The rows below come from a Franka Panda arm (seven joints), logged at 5 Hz.
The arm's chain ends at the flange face. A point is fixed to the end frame.
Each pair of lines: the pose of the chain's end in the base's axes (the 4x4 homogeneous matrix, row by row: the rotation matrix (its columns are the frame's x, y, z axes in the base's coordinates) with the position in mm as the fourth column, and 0 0 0 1 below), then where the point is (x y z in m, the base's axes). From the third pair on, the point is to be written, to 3 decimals.
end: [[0.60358 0.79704 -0.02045 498.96], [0.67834 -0.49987 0.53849 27.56], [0.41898 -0.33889 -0.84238 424.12], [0 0 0 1]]
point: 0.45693 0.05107 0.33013
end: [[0.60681 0.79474 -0.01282 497.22], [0.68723 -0.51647 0.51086 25.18], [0.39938 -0.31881 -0.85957 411.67], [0 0 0 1]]
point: 0.45577 0.04592 0.31677
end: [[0.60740 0.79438 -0.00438 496.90], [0.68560 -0.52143 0.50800 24.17], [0.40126 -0.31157 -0.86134 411.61], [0 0 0 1]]
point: 0.456 0.045 0.316
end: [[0.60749 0.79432 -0.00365 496.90], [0.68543 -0.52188 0.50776 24.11], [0.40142 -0.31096 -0.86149 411.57], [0 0 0 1]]
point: 0.456 0.045 0.316
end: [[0.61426 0.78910 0.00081 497.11], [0.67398 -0.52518 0.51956 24.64], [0.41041 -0.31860 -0.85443 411.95], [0 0 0 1]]
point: 0.457 0.047 0.317
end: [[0.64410 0.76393 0.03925 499.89], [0.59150 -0.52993 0.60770 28.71], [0.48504 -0.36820 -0.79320 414.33], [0 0 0 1]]
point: 0.462 0.063 0.322
